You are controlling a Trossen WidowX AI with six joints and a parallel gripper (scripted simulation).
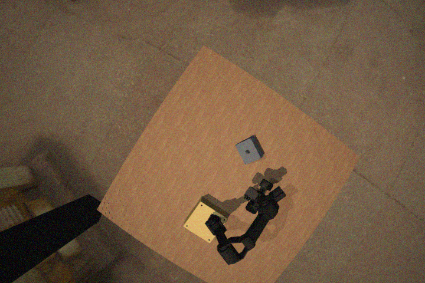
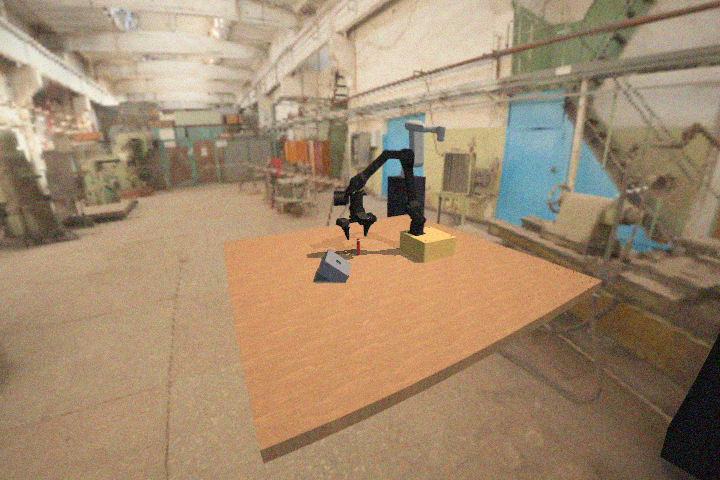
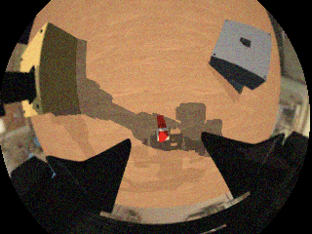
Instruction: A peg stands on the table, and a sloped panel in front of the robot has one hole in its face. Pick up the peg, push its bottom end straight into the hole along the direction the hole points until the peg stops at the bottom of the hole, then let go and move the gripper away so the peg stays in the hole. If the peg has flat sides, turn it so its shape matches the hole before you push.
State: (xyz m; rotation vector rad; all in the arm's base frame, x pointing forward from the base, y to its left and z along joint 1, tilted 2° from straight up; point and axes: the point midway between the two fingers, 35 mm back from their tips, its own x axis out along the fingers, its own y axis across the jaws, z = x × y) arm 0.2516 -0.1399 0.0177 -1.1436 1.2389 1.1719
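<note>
Right now my gripper tip is 30 mm above the red peg. Also, from my gripper tip: sloped panel (200 mm ahead, 130 mm to the left, 50 mm below).
</note>
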